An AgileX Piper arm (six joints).
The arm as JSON. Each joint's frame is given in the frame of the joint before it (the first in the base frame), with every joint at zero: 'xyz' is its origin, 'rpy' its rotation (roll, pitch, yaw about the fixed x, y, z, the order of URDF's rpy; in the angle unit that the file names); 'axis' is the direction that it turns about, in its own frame. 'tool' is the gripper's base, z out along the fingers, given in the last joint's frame.
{
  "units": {
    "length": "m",
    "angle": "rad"
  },
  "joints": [
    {
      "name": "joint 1",
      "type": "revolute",
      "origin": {
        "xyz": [
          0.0,
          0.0,
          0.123
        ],
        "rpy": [
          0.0,
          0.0,
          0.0
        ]
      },
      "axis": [
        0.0,
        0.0,
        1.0
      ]
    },
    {
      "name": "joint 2",
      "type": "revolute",
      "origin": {
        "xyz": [
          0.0,
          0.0,
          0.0
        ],
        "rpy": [
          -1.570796,
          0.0,
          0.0
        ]
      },
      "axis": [
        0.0,
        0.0,
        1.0
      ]
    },
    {
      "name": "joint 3",
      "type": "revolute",
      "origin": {
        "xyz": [
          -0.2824,
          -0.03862,
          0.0
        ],
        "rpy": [
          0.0,
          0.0,
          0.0
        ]
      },
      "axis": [
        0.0,
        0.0,
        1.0
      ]
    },
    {
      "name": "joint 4",
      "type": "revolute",
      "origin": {
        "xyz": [
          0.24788,
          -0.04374,
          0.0
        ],
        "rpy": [
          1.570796,
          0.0,
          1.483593
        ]
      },
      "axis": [
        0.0,
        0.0,
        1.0
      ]
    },
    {
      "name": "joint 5",
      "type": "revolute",
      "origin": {
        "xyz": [
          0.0,
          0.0,
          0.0
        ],
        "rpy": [
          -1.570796,
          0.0,
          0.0
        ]
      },
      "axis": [
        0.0,
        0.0,
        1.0
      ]
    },
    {
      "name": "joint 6",
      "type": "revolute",
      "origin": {
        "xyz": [
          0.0,
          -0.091,
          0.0
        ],
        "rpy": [
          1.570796,
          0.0,
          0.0
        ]
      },
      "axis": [
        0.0,
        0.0,
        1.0
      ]
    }
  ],
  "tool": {
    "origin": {
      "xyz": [
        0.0,
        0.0,
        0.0
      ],
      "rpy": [
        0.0,
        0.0,
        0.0
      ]
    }
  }
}
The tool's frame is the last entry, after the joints.
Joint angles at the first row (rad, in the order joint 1, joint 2, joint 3, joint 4, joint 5, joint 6):
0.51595, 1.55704, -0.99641, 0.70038, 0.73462, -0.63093
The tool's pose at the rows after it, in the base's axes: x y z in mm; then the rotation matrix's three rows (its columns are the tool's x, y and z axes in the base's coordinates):
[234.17 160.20 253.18], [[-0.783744 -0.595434 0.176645], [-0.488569 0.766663 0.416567], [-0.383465 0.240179 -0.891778]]
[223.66 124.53 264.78], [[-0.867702 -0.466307 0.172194], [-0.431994 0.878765 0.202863], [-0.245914 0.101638 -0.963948]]
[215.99 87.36 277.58], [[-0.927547 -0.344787 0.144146], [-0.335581 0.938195 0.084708], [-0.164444 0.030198 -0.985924]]
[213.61 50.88 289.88], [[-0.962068 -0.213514 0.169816], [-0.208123 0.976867 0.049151], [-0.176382 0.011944 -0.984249]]
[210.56 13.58 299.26], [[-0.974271 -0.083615 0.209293], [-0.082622 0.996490 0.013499], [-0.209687 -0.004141 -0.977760]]
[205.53 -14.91 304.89], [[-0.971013 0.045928 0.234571], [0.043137 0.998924 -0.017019], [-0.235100 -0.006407 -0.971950]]
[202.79 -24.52 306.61], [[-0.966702 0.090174 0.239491], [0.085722 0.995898 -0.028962], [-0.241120 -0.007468 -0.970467]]
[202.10 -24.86 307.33], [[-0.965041 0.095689 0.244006], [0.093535 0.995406 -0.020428], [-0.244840 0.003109 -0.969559]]
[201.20 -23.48 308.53], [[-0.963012 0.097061 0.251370], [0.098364 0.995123 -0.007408], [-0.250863 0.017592 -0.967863]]
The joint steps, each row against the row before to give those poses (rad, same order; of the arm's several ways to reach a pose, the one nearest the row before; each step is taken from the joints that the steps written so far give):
-0.00491, -0.08947, 0.00000, -0.32009, 0.10759, 0.32622
-0.03945, -0.07512, 0.00001, -0.25941, 0.17358, 0.25020
-0.09746, -0.06552, -0.00002, -0.09235, 0.14590, 0.06979
-0.14408, -0.05762, -0.00001, -0.01876, 0.04596, -0.00201
-0.16564, -0.04449, 0.00003, -0.00977, 0.01063, -0.03302
-0.13683, -0.02705, -0.00003, 0.00000, 0.00096, -0.00748
-0.04791, -0.00868, 0.00003, -0.00001, 0.00243, -0.00371
-0.00684, -0.00350, 0.00000, 0.01138, 0.00001, -0.00257
-0.00003, -0.00580, 0.00000, 0.01475, -0.00001, -0.00003

